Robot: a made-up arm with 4 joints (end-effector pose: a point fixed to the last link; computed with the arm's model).
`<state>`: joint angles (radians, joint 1 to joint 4).
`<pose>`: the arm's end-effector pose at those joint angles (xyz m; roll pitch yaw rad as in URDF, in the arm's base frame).
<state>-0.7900 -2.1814 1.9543 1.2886</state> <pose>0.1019 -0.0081 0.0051 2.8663 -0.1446 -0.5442</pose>
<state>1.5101 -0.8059 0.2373 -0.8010</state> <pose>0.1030 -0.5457 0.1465 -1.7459 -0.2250 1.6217</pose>
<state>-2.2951 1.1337 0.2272 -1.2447</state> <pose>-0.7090 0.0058 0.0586 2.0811 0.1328 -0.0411</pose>
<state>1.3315 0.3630 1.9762 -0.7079</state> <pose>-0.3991 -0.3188 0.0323 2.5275 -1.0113 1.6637</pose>
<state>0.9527 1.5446 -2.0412 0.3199</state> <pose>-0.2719 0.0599 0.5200 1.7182 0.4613 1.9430</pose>
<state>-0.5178 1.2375 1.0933 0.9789</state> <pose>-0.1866 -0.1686 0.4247 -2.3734 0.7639 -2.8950</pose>
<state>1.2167 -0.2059 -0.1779 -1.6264</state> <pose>-0.0448 -0.5345 -0.0104 -1.4885 -0.3514 1.8488</pose>
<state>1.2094 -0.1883 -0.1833 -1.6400</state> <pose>-0.0524 -0.5317 -0.0152 -1.4839 -0.3616 1.8453</pose>
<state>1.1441 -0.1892 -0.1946 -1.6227</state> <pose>-0.0575 -0.5216 -0.0505 -1.4846 -0.4237 1.8347</pose>
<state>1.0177 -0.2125 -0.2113 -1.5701</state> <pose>-0.0589 -0.4978 -0.1157 -1.4886 -0.5392 1.8183</pose>
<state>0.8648 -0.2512 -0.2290 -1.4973</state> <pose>-0.0563 -0.4591 -0.1893 -1.4915 -0.6759 1.8018</pose>
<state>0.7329 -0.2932 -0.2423 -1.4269</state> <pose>-0.0505 -0.4176 -0.2471 -1.4932 -0.7910 1.7898</pose>
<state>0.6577 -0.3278 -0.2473 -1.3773</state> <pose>-0.0428 -0.3915 -0.2771 -1.4969 -0.8541 1.7847</pose>
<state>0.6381 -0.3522 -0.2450 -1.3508</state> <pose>-0.0345 -0.3855 -0.2842 -1.5039 -0.8678 1.7858</pose>
